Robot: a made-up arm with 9 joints.
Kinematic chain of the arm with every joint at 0, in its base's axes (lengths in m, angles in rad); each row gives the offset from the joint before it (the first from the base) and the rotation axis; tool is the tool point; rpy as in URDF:
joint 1: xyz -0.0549 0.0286 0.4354 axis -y
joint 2: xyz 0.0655 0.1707 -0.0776 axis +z
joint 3: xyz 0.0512 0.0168 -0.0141 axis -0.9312 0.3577 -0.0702
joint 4: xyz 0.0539 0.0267 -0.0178 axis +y
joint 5: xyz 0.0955 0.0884 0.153 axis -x
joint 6: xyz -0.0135 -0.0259 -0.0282 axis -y
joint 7: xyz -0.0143 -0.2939 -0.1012 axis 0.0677 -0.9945 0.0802
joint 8: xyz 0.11 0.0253 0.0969 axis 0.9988 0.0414 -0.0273
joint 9: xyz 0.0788 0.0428 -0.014 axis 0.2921 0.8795 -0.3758
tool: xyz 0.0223 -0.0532 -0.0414 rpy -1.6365 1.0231 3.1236
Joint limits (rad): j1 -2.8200..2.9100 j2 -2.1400..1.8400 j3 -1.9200..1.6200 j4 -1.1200..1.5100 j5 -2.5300..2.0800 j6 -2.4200..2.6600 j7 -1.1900..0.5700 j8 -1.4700..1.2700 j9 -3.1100..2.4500
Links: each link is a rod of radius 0.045 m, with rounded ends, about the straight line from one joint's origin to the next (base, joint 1, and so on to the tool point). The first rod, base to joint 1, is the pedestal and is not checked.
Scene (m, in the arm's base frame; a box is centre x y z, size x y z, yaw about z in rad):
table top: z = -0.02
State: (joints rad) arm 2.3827 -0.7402 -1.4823 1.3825 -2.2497 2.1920 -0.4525 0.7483 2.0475
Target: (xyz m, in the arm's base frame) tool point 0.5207 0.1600 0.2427
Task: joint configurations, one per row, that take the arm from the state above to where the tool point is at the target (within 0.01 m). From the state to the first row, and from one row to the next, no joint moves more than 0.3 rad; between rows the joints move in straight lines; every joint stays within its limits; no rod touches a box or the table.
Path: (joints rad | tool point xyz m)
1: 2.1037 -0.7954 -1.2613 1.3573 -2.2897 2.0562 -0.5579 0.7242 1.9851 | -0.1643 0.3608 0.6053
2: 1.8247 -0.8505 -1.0404 1.3321 -2.3298 1.9204 -0.6632 0.7001 1.9227 | -0.0835 0.3670 0.7109
3: 1.5457 -0.9057 -0.8194 1.3070 -2.3698 1.7847 -0.7686 0.6761 1.8603 | 0.0576 0.3560 0.7727
4: 1.2667 -0.9609 -0.5985 1.2818 -2.4099 1.6489 -0.8739 0.6520 1.7979 | 0.2318 0.3273 0.7590
5: 0.9877 -1.0160 -0.3775 1.2566 -2.4499 1.5131 -0.9793 0.6279 1.7354 | 0.3967 0.2825 0.6553
6: 0.7087 -1.0712 -0.1566 1.2314 -2.4900 1.3773 -1.0846 0.6038 1.6730 | 0.5053 0.2251 0.4718
7: 0.4297 -1.1263 0.0644 1.2063 -2.5300 1.2415 -1.1900 0.5797 1.6106 | 0.5207 0.1600 0.2427

